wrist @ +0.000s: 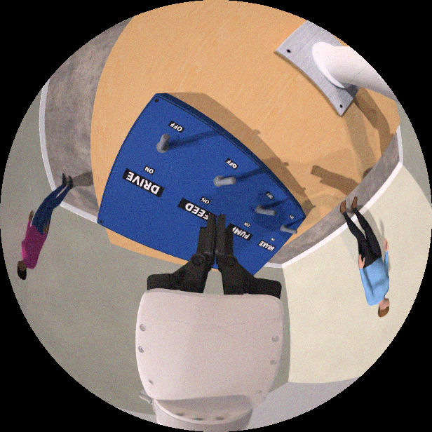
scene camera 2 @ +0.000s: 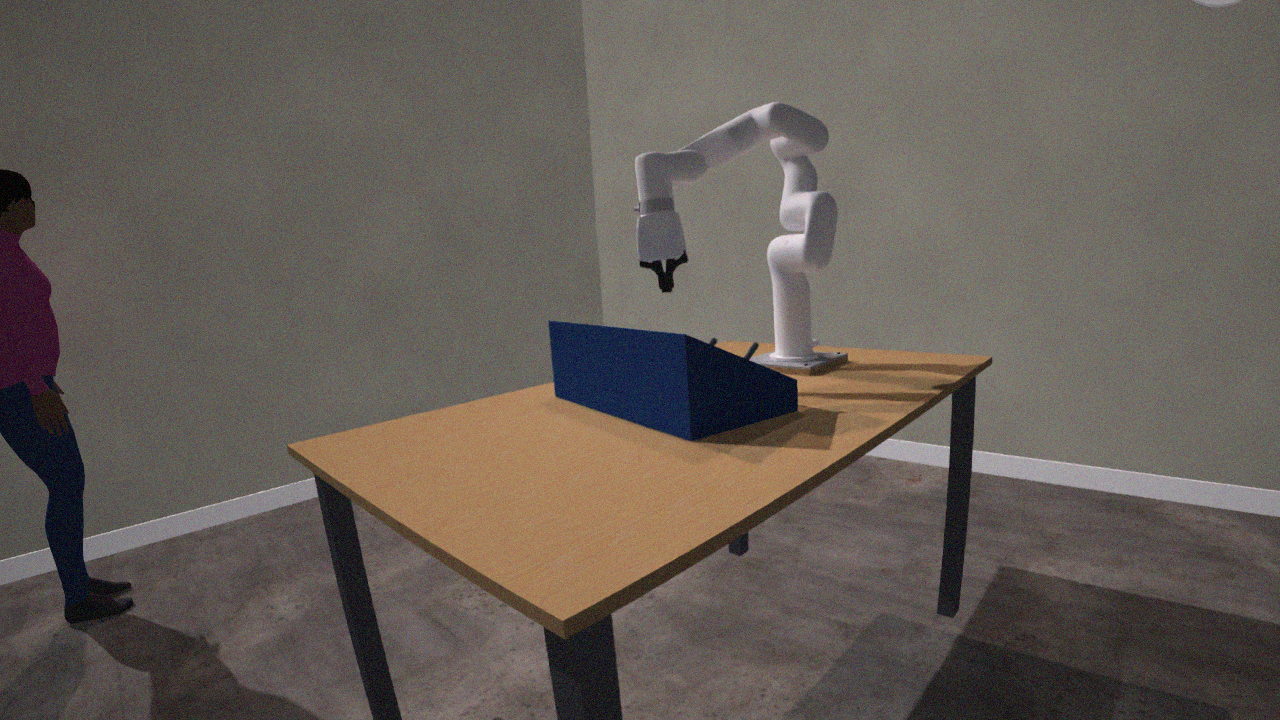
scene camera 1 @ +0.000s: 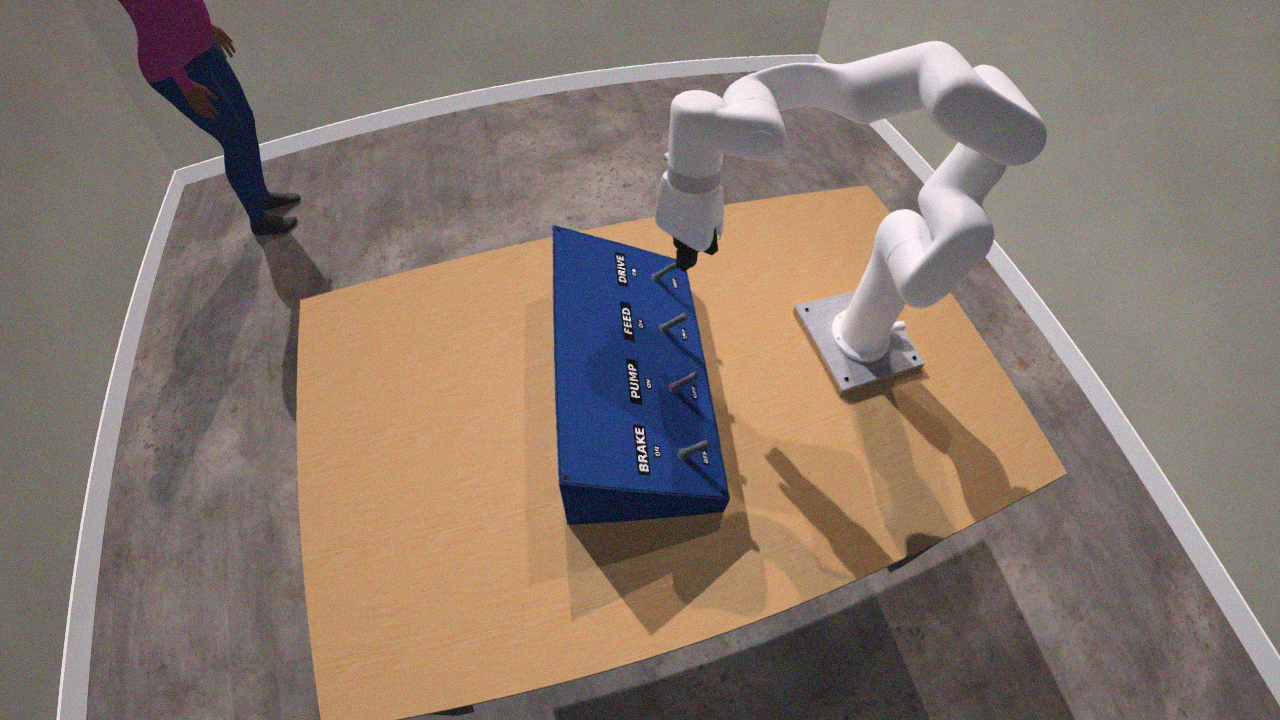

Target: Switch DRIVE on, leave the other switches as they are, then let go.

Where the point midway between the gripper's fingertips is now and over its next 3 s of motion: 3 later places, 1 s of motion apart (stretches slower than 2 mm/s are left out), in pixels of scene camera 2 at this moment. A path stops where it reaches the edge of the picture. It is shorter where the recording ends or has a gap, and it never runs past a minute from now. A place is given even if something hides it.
My gripper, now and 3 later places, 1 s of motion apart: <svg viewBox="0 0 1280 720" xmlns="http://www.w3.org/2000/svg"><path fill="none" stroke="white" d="M667 292L673 306L672 323L674 340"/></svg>
